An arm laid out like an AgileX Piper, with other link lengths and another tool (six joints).
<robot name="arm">
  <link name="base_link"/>
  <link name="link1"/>
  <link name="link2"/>
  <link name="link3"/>
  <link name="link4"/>
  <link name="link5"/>
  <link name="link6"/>
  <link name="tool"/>
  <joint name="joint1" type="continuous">
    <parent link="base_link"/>
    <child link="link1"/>
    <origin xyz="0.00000 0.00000 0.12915" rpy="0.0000 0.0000 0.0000"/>
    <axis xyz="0 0 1"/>
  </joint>
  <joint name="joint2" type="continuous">
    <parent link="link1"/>
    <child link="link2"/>
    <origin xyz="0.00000 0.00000 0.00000" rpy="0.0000 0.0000 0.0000"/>
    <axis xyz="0 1 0"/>
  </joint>
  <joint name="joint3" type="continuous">
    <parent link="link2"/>
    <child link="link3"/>
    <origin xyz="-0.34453 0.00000 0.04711" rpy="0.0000 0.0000 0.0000"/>
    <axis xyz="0 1 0"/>
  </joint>
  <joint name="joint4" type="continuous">
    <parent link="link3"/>
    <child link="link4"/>
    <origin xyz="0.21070 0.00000 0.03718" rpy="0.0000 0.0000 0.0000"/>
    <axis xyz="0.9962 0 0.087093"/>
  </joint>
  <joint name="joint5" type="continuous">
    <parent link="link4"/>
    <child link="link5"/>
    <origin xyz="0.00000 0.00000 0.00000" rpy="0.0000 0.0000 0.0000"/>
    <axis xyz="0 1 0"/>
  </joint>
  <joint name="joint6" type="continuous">
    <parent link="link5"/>
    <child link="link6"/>
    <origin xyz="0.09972 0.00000 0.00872" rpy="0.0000 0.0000 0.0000"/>
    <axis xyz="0.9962 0 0.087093"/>
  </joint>
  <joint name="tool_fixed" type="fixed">
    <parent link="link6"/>
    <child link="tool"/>
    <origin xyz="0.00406 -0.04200 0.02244" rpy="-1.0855 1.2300 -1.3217"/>
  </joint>
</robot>
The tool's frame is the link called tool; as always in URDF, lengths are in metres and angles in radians. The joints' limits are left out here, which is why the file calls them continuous.
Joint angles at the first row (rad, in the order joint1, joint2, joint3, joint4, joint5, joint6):
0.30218 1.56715 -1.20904 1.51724 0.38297 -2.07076
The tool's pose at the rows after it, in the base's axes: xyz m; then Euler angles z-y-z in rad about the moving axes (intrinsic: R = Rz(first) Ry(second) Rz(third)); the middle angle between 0 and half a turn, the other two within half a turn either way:
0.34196 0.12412 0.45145 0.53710 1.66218 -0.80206
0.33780 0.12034 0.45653 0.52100 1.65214 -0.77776
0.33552 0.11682 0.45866 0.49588 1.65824 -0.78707
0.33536 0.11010 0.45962 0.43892 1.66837 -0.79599
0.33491 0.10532 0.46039 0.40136 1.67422 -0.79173
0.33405 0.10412 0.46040 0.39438 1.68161 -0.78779
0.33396 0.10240 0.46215 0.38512 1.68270 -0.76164
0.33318 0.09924 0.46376 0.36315 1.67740 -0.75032
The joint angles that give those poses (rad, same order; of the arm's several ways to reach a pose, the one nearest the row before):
0.30218 1.54342 -1.20907 1.51721 0.38112 -2.06019
0.30218 1.52643 -1.20906 1.51300 0.37026 -2.02404
0.30218 1.51512 -1.20905 1.46159 0.34561 -1.97412
0.30219 1.50662 -1.20907 1.38690 0.29159 -1.89365
0.30220 1.50030 -1.20906 1.32707 0.25861 -1.81979
0.30218 1.49643 -1.20904 1.28255 0.25530 -1.76899
0.30219 1.49401 -1.21653 1.25342 0.25263 -1.71031
0.30218 1.48916 -1.21652 1.24131 0.23319 -1.68163

